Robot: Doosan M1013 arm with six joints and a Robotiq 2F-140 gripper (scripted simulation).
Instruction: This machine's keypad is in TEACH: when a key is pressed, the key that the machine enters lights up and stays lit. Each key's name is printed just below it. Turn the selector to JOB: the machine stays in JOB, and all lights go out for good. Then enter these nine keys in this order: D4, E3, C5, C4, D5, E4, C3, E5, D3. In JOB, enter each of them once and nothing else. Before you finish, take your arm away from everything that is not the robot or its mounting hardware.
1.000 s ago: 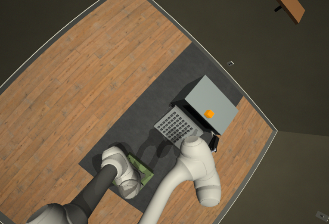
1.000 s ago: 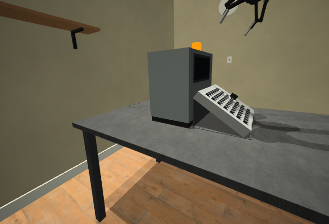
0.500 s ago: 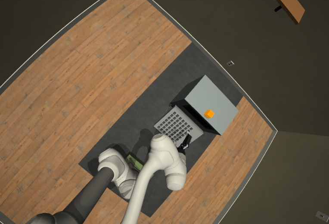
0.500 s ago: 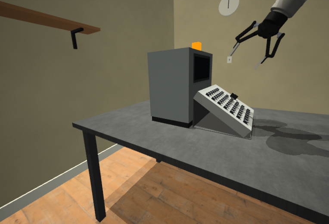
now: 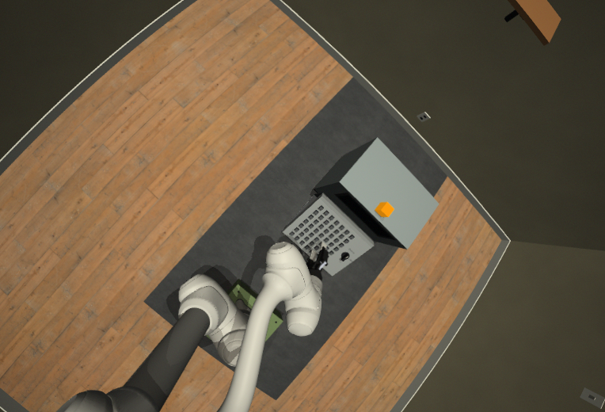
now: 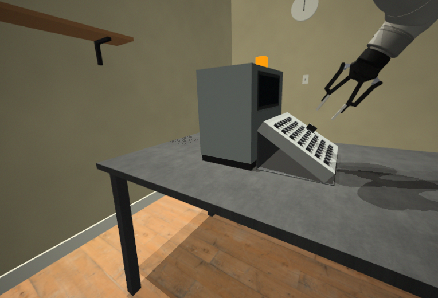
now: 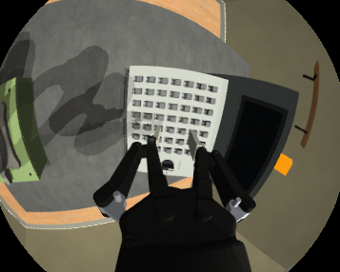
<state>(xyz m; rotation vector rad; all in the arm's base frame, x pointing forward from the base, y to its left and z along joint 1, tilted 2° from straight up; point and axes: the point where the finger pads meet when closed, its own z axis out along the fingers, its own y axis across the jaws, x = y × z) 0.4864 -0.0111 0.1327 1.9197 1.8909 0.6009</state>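
Now: hand 130 mm above the key E4 and 50 mm short of it. Round my hand: keypad 150 mm below, 100 mm ahead, 50 mm to the right; then black selector knob 160 mm to the right, 100 mm below, 80 mm ahead.
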